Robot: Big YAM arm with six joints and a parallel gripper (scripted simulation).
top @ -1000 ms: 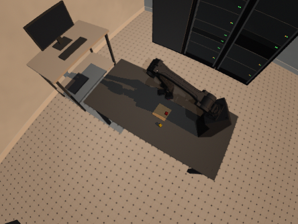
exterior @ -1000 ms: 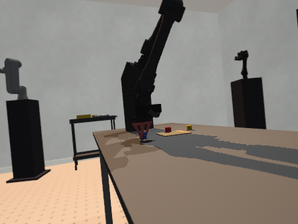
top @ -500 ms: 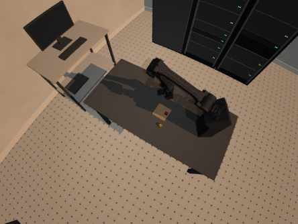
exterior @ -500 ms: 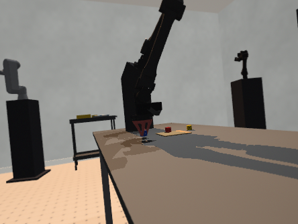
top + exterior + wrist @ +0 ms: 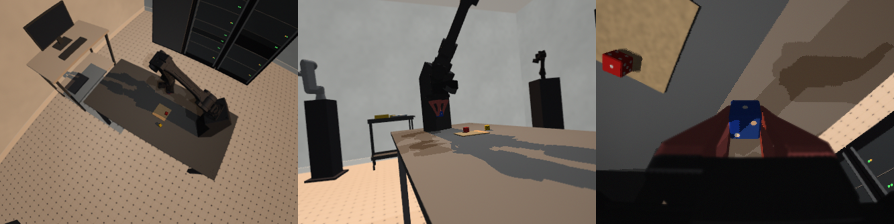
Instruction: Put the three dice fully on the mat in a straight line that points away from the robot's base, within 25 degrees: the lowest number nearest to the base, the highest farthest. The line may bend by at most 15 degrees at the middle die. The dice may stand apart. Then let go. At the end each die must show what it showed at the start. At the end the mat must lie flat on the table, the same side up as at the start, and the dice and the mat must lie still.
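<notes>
My hand is 70 mm past the tan mat, 150 mm to the right of it and 110 mm above it. Round my hand: blue die (right at my hand); then yellow die (150 mm behind, 260 mm to the left, 100 mm below); then red die (110 mm behind, 140 mm to the left, 100 mm below).
</notes>
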